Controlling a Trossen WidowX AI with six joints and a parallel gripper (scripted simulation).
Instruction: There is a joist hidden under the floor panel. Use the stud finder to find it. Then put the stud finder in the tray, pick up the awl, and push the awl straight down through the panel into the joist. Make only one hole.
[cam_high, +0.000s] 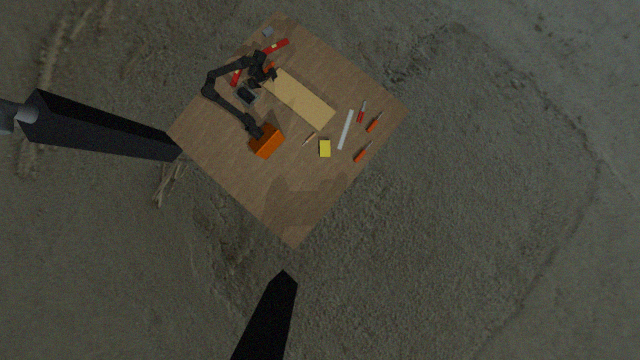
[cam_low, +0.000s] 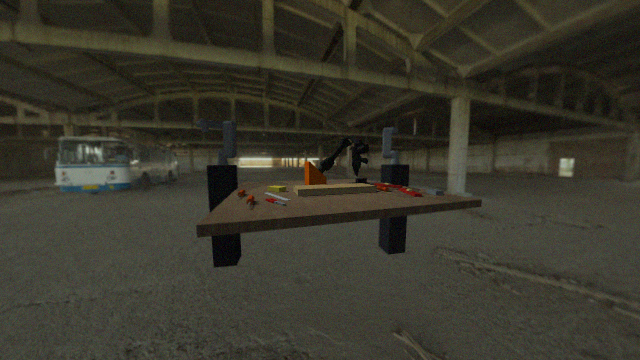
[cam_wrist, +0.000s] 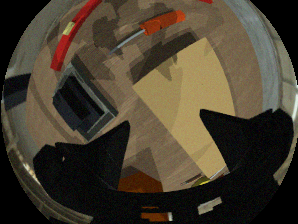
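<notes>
Now: gripper tip 45 cm to the left of the awl, 9 cm above it and 7 cm past it. Round my gripper tip: grey block 38 cm to the left, 32 cm ahead, 8 cm below; green light 15 cm behind, 13 cm to the left, 3 cm below; grey tray 15 cm behind, 10 cm to the left, 8 cm below.
</notes>
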